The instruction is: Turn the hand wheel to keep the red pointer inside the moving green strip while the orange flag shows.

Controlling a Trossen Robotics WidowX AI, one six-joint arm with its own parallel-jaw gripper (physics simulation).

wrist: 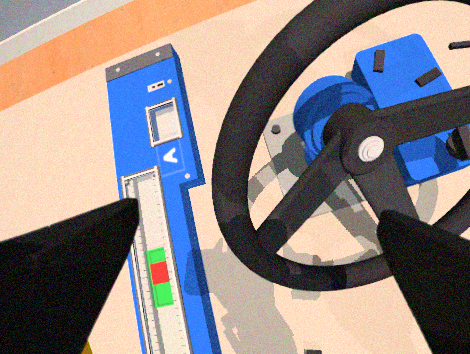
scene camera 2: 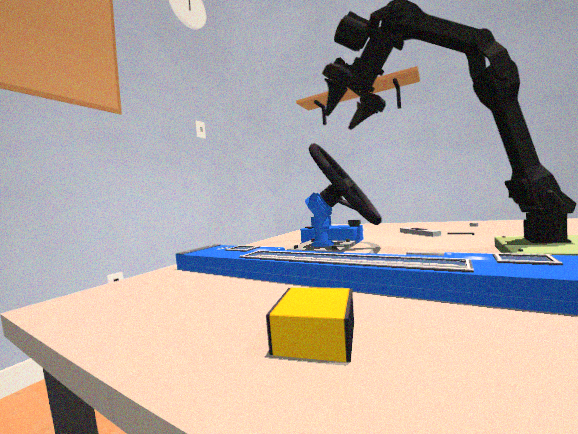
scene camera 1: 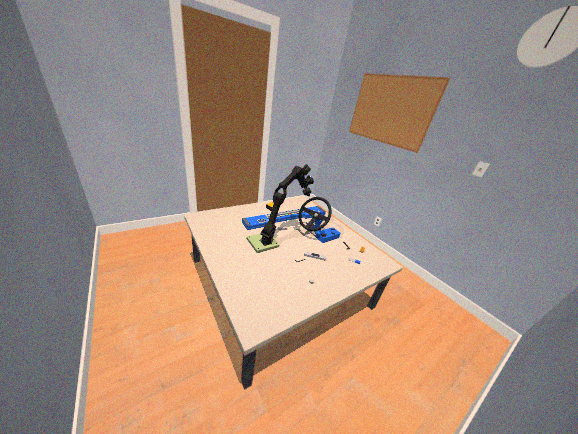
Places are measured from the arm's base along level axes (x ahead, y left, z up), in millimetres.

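Where they show: gripper, between the fingertips: (wrist: 259, 216) (scene camera 2: 338, 122); arm's base, origin of its link: (scene camera 2: 546, 240) (scene camera 1: 265, 242).
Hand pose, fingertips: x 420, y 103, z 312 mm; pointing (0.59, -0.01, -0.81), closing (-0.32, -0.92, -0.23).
Note:
Things, the pixels of their centre, and the offset from my fingertips. "*": a spot on its surface instead. Level surfaces: height alone.
- black hand wheel, middle of its body: (wrist: 372, 150) (scene camera 2: 337, 190) (scene camera 1: 315, 214) dz -164, dx +49, dy -99 mm
- red pointer, a spot on its surface: (wrist: 160, 273) * dz -296, dx +10, dy +187 mm
- green strip, a spot on its surface: (wrist: 163, 295) * dz -296, dx -20, dy +190 mm
- window, middle of its body: (wrist: 164, 123) dz -299, dx +231, dy +130 mm
- yellow block, middle of its body: (scene camera 2: 314, 319) (scene camera 1: 271, 206) dz -315, dx -82, dy +392 mm
- grey tool, middle of its body: (scene camera 2: 419, 231) (scene camera 1: 315, 255) dz -326, dx -149, dy -376 mm
- table, height of its surface: dz -336 mm
The black hand wheel (scene camera 1: 315, 215) (scene camera 2: 345, 182) (wrist: 230, 165) stands tilted on its blue mount. My gripper (scene camera 1: 310, 186) (scene camera 2: 339, 121) (wrist: 259, 216) is open and empty. It hangs above the wheel, its fingers apart from the rim. In the wrist view, the red pointer (wrist: 160, 273) lies inside the green strip (wrist: 163, 295), near its middle, with green on both sides. Both are in the long slot of the blue housing (scene camera 2: 310, 275) (wrist: 135, 125). The window (wrist: 164, 122) beside the letter A looks pale and blank. No orange flag shows; the window at the housing's other end is outside the wrist view.
A yellow block (scene camera 1: 270, 205) (scene camera 2: 310, 325) stands beside the housing, on the side away from the wheel. A blue box (scene camera 1: 328, 234) (wrist: 402, 70) adjoins the wheel mount. A grey tool (scene camera 1: 315, 256) (scene camera 2: 420, 232) and several small parts lie on the table (scene camera 1: 250, 300).

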